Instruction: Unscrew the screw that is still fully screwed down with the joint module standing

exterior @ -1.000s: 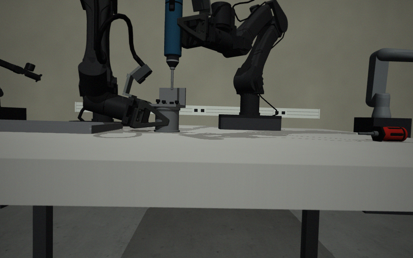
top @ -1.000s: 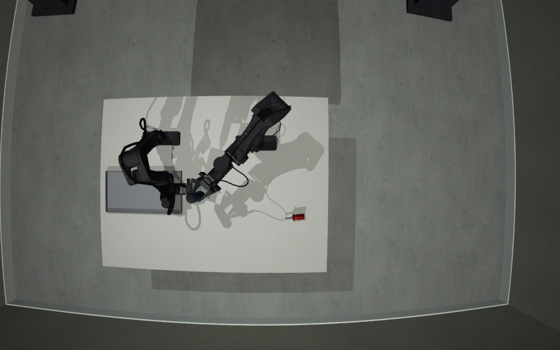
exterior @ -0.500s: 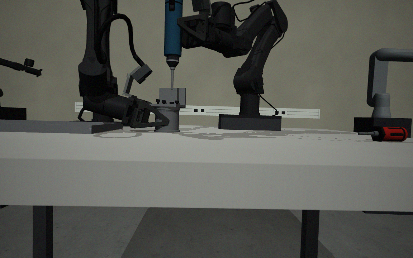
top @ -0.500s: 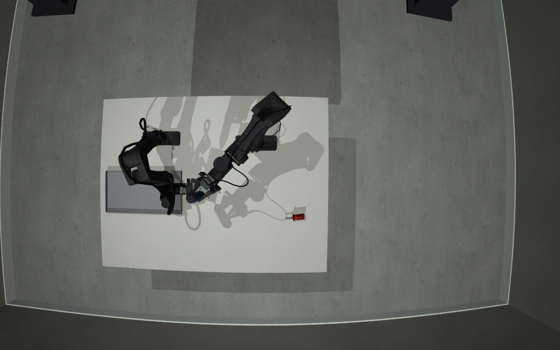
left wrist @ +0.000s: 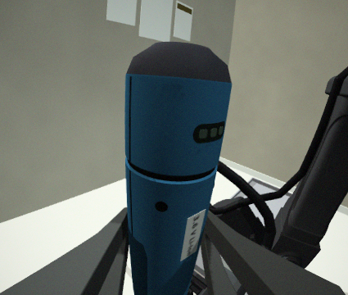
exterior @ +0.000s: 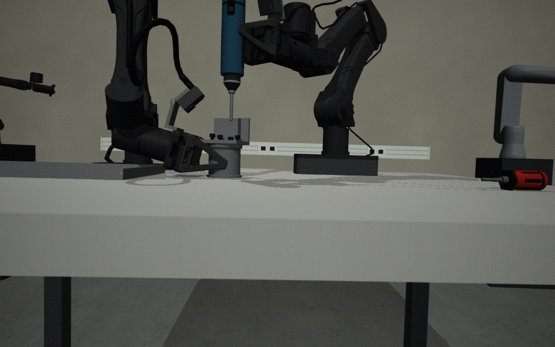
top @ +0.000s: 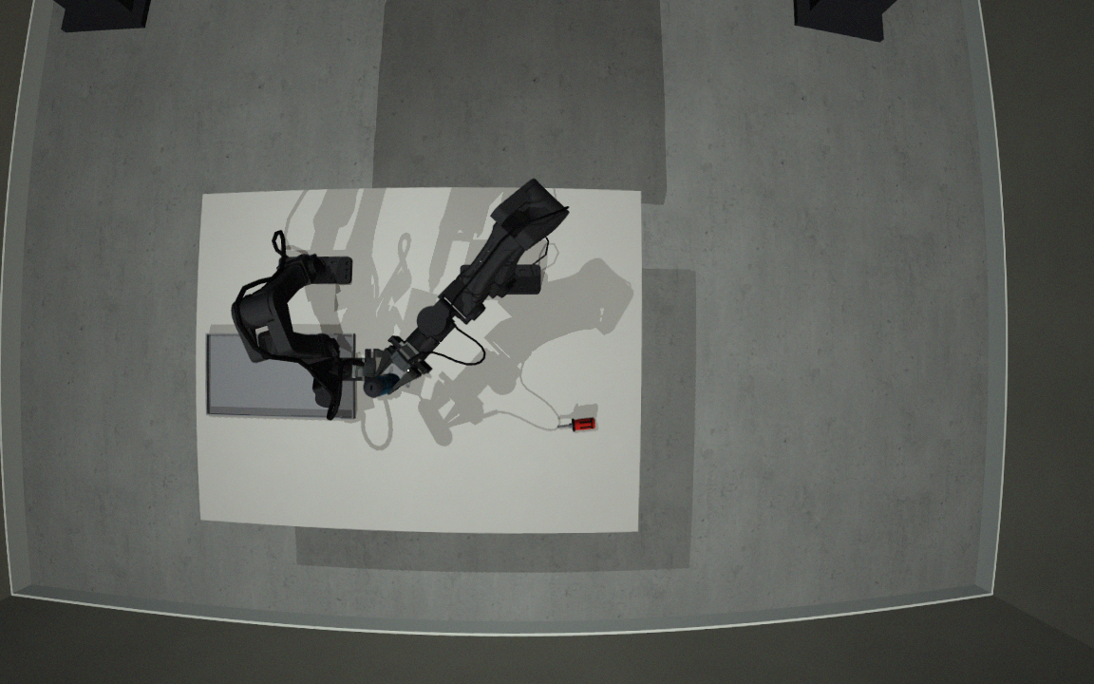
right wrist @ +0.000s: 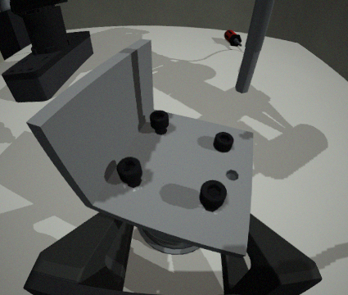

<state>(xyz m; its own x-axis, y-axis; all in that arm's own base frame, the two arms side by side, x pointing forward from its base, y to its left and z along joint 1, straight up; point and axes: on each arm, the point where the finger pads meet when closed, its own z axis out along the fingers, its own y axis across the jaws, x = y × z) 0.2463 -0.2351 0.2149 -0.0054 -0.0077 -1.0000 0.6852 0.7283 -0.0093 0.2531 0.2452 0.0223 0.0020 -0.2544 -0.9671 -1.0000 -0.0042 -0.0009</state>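
The joint module is right at my right hand. The rest, counted from my right hand: flat grey plate: 4 cm ahead, 34 cm to the right, 2 cm below; then grey l-shaped bracket: 5 cm above; then screwdriver bit: 2 cm ahead, 1 cm to the left, 10 cm above.
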